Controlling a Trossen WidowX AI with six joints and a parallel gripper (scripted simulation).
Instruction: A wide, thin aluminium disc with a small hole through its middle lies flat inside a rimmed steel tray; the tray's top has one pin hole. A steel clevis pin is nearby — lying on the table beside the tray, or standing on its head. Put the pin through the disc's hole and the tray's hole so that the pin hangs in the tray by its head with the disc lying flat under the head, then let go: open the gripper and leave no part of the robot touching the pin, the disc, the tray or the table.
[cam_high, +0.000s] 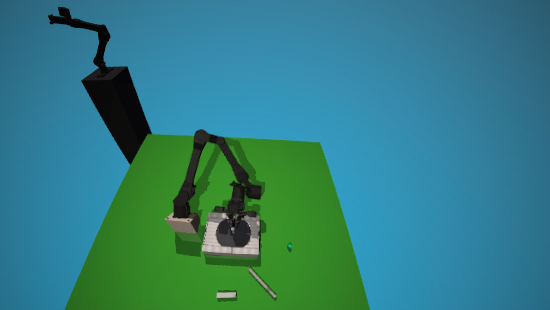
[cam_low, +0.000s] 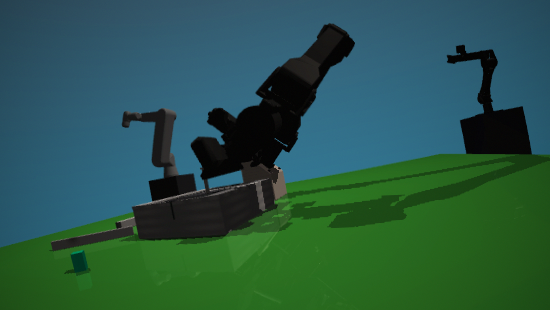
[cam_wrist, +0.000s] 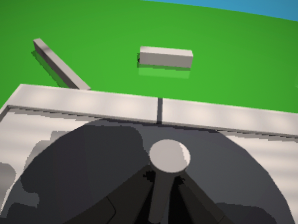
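Now: gripper tip 10 mm above the steel clevis pin. Also, from my gripper tip: long grey bar: 220 mm to the right, 120 mm ahead, 80 mm below; round disc: 30 mm below; rimmed steel tray: 50 mm below, 10 mm behind.
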